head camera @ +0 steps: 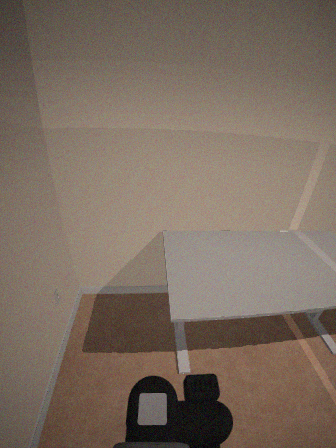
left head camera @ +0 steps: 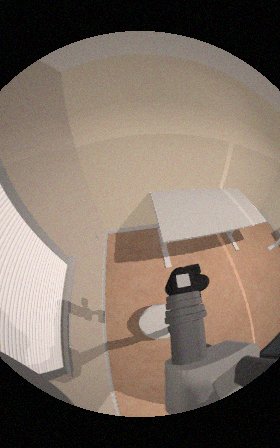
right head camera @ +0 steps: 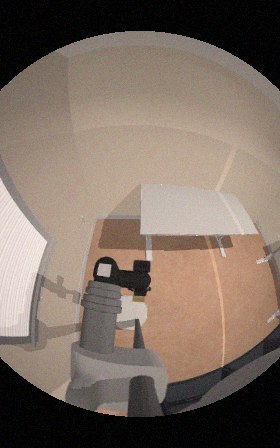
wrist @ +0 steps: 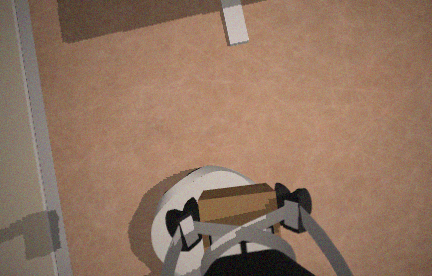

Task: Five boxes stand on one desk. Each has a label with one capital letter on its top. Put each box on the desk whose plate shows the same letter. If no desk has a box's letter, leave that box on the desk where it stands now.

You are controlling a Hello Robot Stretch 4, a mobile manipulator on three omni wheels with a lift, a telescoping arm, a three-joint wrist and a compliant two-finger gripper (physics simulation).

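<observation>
A brown box (wrist: pixel 235 200) (right head camera: pixel 139 299) is held between the two fingertips of my gripper (wrist: pixel 237 206), which is shut on it, above the floor. The box's label does not show. A white desk (head camera: pixel 245 275) (left head camera: pixel 200 215) (right head camera: pixel 185 210) stands ahead against the far wall, apart from the gripper; one foot of it shows at the top of the wrist view. No box shows on its top. Tiny slivers show at its far edge in the head camera view, but no letter can be read. In the head camera view the fingertips are hidden behind the black wrist.
My round white base (wrist: pixel 172 200) (left head camera: pixel 152 320) lies below the gripper. A wall with a blind-covered window (left head camera: pixel 35 300) (right head camera: pixel 15 280) runs along the left. Feet of another desk (right head camera: pixel 262 260) show at the right. A dark partition (right head camera: pixel 190 392) lies at the lower right.
</observation>
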